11 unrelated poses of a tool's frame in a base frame.
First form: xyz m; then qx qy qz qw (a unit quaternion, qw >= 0).
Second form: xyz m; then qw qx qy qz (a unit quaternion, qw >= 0). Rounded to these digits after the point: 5 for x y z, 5 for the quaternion.
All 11 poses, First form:
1: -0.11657 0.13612 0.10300 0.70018 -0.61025 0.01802 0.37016
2: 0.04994 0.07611 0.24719 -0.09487 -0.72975 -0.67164 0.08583
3: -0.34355 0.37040 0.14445 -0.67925 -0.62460 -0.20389 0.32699
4: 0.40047 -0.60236 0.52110 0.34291 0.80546 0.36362 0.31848
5: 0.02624 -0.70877 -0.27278 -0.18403 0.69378 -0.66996 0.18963
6: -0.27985 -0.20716 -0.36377 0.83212 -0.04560 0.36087 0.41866
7: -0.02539 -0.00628 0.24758 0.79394 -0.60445 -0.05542 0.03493
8: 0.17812 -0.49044 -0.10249 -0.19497 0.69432 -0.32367 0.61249
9: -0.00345 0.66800 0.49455 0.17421 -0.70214 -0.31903 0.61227
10: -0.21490 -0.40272 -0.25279 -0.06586 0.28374 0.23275 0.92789
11: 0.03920 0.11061 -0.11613 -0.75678 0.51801 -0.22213 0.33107
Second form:
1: -0.11657 0.13612 0.10300 0.37016 0.70018 -0.61025 0.01802
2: 0.04994 0.07611 0.24719 0.08583 -0.09487 -0.72975 -0.67164
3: -0.34355 0.37040 0.14445 0.32699 -0.67925 -0.62460 -0.20389
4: 0.40047 -0.60236 0.52110 0.31848 0.34291 0.80546 0.36362
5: 0.02624 -0.70877 -0.27278 0.18963 -0.18403 0.69378 -0.66996
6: -0.27985 -0.20716 -0.36377 0.41866 0.83212 -0.04560 0.36087
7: -0.02539 -0.00628 0.24758 0.03493 0.79394 -0.60445 -0.05542
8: 0.17812 -0.49044 -0.10249 0.61249 -0.19497 0.69432 -0.32367
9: -0.00345 0.66800 0.49455 0.61227 0.17421 -0.70214 -0.31903
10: -0.21490 -0.40272 -0.25279 0.92789 -0.06586 0.28374 0.23275
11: 0.03920 0.11061 -0.11613 0.33107 -0.75678 0.51801 -0.22213
